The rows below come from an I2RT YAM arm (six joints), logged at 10 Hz.
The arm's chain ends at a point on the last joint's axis. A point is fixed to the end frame.
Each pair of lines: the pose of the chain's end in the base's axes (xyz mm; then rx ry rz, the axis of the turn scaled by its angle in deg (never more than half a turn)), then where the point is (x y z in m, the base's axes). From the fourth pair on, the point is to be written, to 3 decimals.
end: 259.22, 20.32, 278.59, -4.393, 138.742, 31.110
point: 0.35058 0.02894 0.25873
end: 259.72, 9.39, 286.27, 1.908, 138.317, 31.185
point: 0.35130 0.01144 0.26567
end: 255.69, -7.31, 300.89, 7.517, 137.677, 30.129
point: 0.34708 -0.01192 0.27987
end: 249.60, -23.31, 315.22, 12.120, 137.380, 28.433
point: 0.340 -0.034 0.293
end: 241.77, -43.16, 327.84, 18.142, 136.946, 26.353
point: 0.331 -0.061 0.305
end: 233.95, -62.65, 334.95, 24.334, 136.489, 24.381
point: 0.321 -0.088 0.310
